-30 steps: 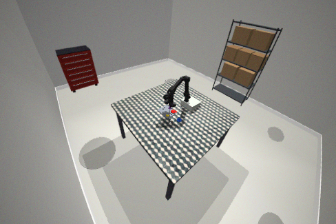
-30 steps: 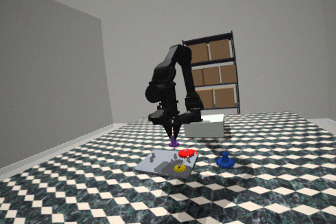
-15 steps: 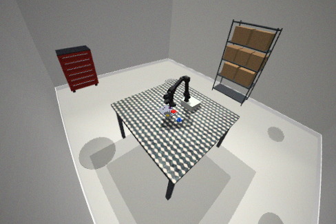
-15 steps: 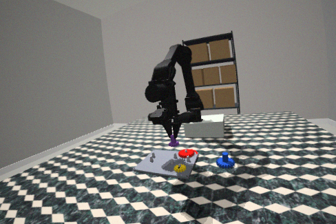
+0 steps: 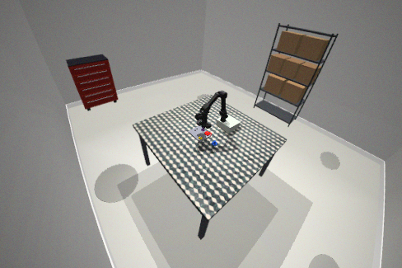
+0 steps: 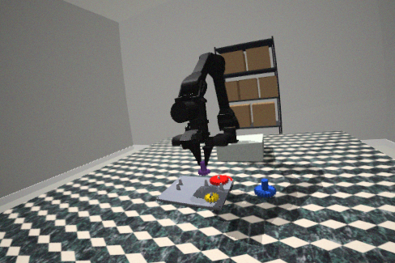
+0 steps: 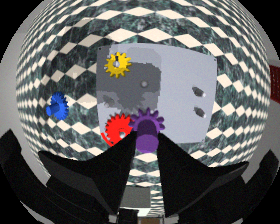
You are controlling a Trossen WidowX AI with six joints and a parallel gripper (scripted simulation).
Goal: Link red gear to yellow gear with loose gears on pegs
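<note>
Now: gripper tip 70 mm above the red gear, 40 mm to the right of it and 40 mm past it. Also, from my gripper tip: yellow gear (70 mm below, 70 mm ahead, 50 mm to the left); then small purple gear (10 mm below); then blue gear (190 mm to the left, 70 mm below).
</note>
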